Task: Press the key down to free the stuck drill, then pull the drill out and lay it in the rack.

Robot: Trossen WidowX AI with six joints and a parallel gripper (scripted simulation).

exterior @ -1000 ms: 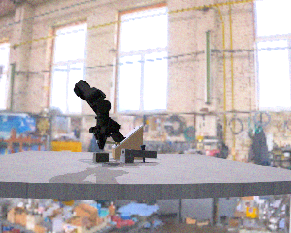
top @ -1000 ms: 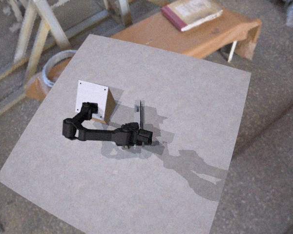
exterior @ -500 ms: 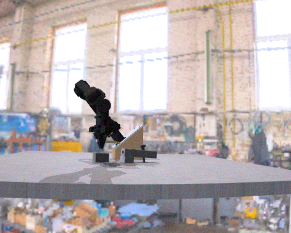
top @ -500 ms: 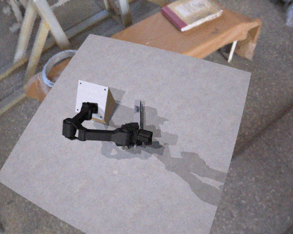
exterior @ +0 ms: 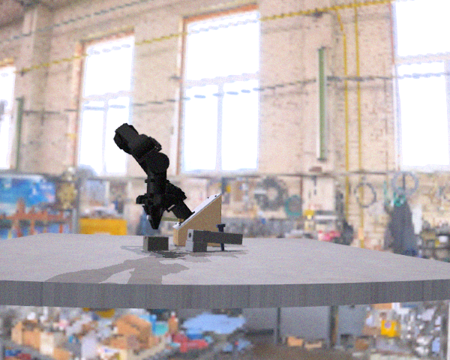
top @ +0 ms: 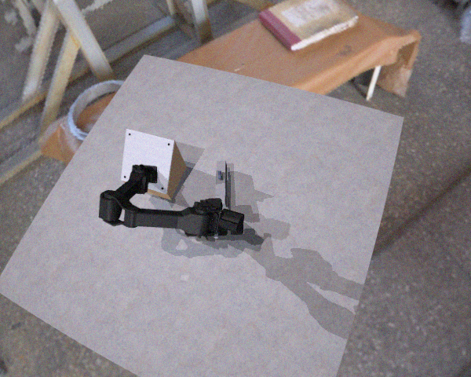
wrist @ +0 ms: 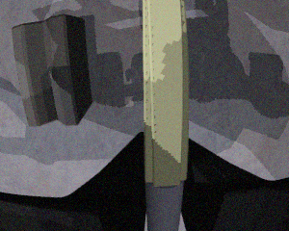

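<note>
The rack lies 70 mm behind my gripper tip, 50 mm below it and 10 mm to the left of it. Also, from my gripper tip: drill: 40 mm to the left, 30 mm above, 10 mm behind; then blue key: 220 mm to the left, 50 mm behind, 10 mm below.
</note>
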